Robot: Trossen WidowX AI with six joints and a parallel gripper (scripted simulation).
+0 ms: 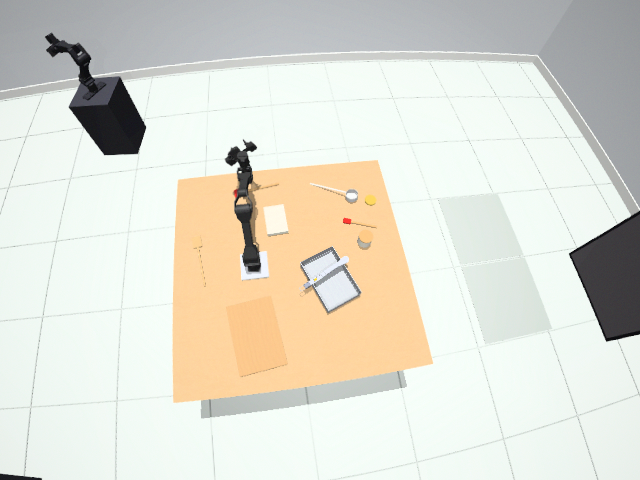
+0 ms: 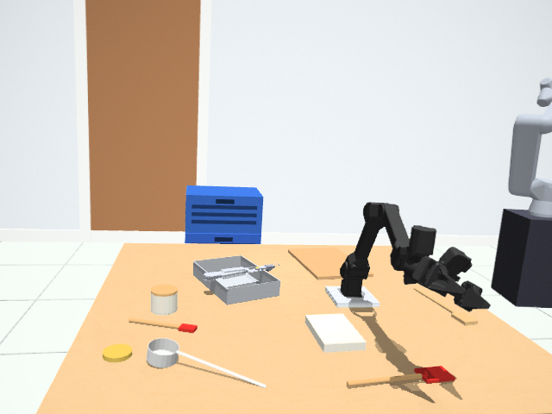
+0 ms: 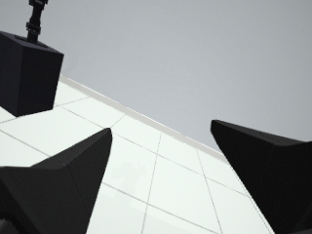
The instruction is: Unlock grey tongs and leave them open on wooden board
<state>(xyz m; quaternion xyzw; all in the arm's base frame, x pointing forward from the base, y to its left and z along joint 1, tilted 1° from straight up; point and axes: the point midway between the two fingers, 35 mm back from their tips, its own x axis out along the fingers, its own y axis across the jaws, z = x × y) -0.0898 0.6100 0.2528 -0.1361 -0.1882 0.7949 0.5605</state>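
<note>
Now: the grey roasting tin 72 cm to the right of my gripper tip, 51 cm ahead of it and 24 cm below it. The rest, counted from my gripper tip: small red spatula (68 cm ahead, 37 cm to the right, 26 cm below); then large red spatula (26 cm below, 14 cm to the right, 6 cm ahead); then white block (35 cm to the right, 26 cm below, 21 cm ahead).
</note>
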